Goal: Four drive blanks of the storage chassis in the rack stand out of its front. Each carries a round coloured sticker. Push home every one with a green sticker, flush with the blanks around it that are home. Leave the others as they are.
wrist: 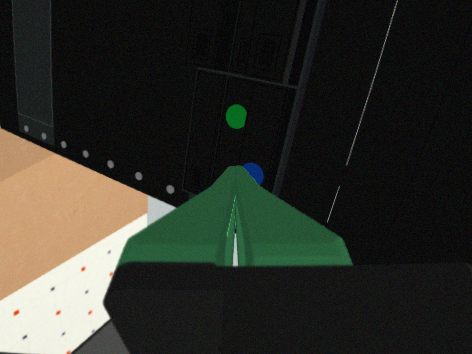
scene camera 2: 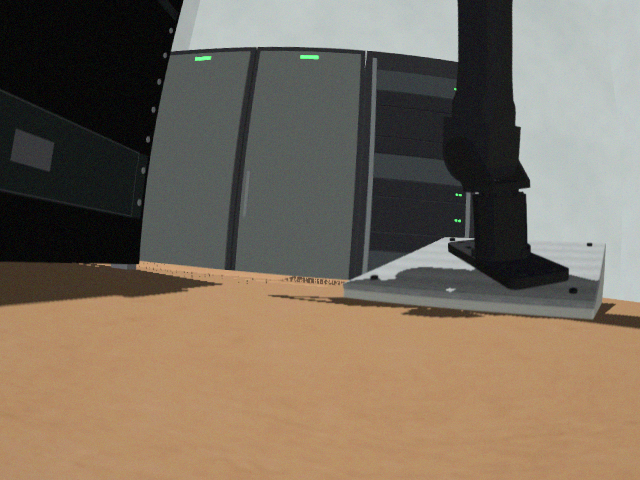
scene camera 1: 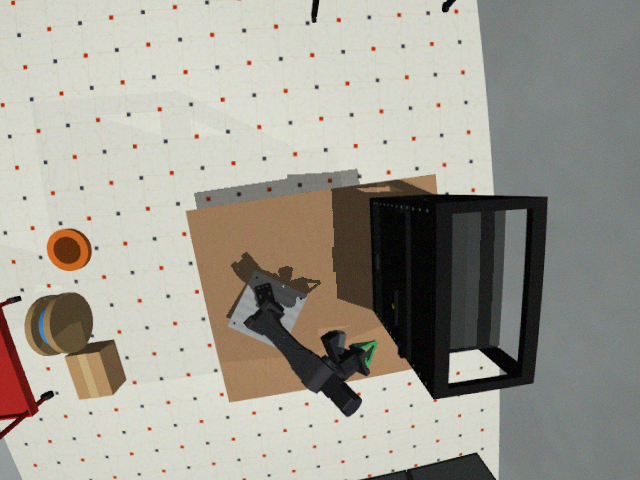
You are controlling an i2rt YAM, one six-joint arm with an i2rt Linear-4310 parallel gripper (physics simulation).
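The black rack (scene camera 1: pixel 442 335) (scene camera 2: pixel 77 46) stands at the right in scene camera 1. In the wrist view its dark chassis front shows a drive blank with a round green sticker (wrist: pixel 236 116) and, below it, a round blue sticker (wrist: pixel 256 173), partly hidden by my fingertips. How far these blanks stand out is too dark to tell. In scene camera 1 a small yellow sticker (scene camera 1: pixel 392 305) and a small blue spot (scene camera 1: pixel 399 344) show on the rack's front. My gripper (scene camera 1: pixel 374 343) (wrist: pixel 235 177) is shut and empty, its green fingertips pointing at the chassis front, apart from it.
The arm's grey base plate (scene camera 1: pixel 242 318) (scene camera 2: pixel 547 304) stands on the brown mat (scene camera 1: pixel 258 222) (scene camera 2: pixel 310 387). An orange ring (scene camera 1: pixel 53 249), round spools (scene camera 1: pixel 72 320) and a cardboard box (scene camera 1: pixel 98 369) are at the left. Grey cabinets (scene camera 2: pixel 196 155) stand behind in scene camera 2.
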